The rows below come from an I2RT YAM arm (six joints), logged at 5 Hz.
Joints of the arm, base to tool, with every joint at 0 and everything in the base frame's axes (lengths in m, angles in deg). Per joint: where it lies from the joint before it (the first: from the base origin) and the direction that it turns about. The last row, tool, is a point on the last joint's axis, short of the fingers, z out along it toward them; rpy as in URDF.
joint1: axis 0 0 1 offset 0 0 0.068
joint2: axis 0 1 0 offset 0.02 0.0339 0.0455
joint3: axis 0 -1 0 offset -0.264 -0.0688 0
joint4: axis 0 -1 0 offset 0.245 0.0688 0.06
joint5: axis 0 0 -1 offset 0.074 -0.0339 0.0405
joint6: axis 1 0 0 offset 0.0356 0 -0.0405
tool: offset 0 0 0 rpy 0 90 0
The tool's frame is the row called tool.
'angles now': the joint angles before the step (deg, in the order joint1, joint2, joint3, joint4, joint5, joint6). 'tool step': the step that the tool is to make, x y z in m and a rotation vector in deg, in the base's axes. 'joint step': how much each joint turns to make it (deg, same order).
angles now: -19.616 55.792 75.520 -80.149 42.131 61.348
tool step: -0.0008 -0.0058 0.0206 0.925 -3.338 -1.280
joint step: -2.998 1.871 5.759 -0.760 -2.656 -0.530
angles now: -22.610 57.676 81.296 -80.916 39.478 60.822
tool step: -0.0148 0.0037 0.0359 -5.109 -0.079 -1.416
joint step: -0.063 1.406 9.775 -4.960 4.630 -2.053
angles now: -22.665 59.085 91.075 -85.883 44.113 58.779
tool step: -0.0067 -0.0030 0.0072 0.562 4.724 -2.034
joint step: -2.473 1.884 3.832 -5.360 0.908 -1.617
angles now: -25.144 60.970 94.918 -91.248 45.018 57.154
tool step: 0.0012 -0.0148 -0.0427 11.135 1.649 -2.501
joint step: -8.224 -1.957 -10.991 2.608 -10.555 -0.742
